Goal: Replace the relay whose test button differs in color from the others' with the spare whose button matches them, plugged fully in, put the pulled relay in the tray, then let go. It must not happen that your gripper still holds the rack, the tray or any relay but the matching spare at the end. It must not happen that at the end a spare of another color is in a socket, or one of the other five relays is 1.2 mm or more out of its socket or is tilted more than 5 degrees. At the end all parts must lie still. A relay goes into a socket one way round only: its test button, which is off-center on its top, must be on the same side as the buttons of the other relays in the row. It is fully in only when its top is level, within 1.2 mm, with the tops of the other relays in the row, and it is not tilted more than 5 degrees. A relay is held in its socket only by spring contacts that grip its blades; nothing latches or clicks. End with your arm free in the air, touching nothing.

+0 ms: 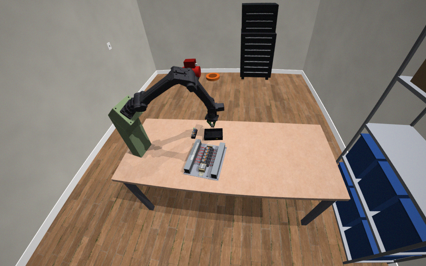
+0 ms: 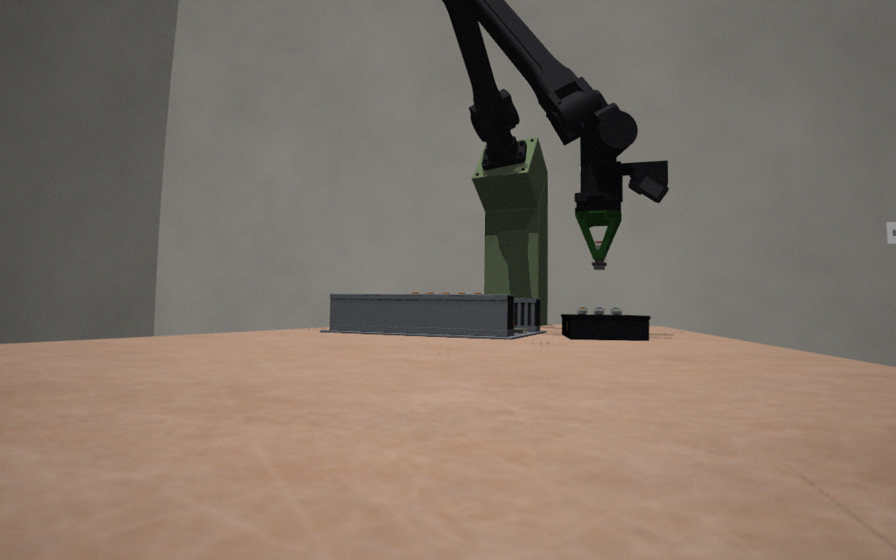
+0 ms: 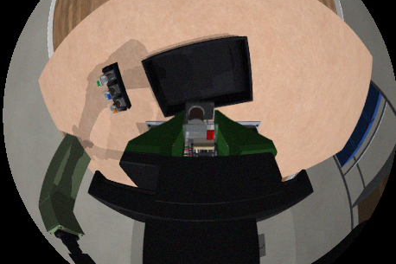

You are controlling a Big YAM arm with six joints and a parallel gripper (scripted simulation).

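Right now the black tray is 110 mm below my hand.
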